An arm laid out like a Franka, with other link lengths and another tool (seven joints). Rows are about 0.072 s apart.
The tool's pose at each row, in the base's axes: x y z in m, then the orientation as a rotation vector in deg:
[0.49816, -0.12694, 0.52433, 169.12, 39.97, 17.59]
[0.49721, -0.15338, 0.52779, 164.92, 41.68, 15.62]
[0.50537, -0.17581, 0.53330, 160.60, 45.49, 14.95]
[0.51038, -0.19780, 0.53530, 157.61, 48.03, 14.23]
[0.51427, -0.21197, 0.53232, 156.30, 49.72, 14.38]
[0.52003, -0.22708, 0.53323, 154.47, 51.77, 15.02]
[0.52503, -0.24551, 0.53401, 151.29, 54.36, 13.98]
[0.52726, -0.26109, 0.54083, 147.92, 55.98, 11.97]
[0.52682, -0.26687, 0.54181, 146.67, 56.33, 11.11]
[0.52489, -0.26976, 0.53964, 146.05, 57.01, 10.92]
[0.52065, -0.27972, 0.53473, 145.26, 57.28, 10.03]
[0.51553, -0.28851, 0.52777, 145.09, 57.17, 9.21]
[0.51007, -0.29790, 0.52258, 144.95, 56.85, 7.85]
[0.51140, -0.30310, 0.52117, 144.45, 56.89, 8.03]
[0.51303, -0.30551, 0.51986, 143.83, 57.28, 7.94]
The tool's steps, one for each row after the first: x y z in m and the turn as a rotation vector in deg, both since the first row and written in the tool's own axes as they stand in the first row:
[-0.01217, 0.02362, -0.00242, -3.32, -1.79, -2.18]
[-0.01420, 0.04789, -0.00504, -6.12, -2.55, -5.73]
[-0.01940, 0.06993, -0.00494, -7.99, -3.24, -8.19]
[-0.02291, 0.08384, -0.00057, -8.63, -3.16, -9.63]
[-0.02453, 0.09992, 0.00045, -9.62, -2.77, -11.43]
[-0.02834, 0.11861, 0.00158, -11.47, -3.67, -14.08]
[-0.03224, 0.13439, -0.00391, -13.71, -5.39, -16.28]
[-0.03507, 0.13948, -0.00471, -14.61, -6.14, -16.95]
[-0.03844, 0.14093, -0.00288, -14.88, -6.29, -17.59]
[-0.04750, 0.14730, 0.00143, -15.39, -7.01, -18.07]
[-0.05716, 0.15197, 0.00750, -15.50, -7.63, -18.09]
[-0.06707, 0.15727, 0.01180, -15.60, -8.66, -18.00]
[-0.06850, 0.16229, 0.01369, -16.05, -8.61, -18.18]
[-0.06839, 0.16496, 0.01543, -16.44, -8.72, -18.65]

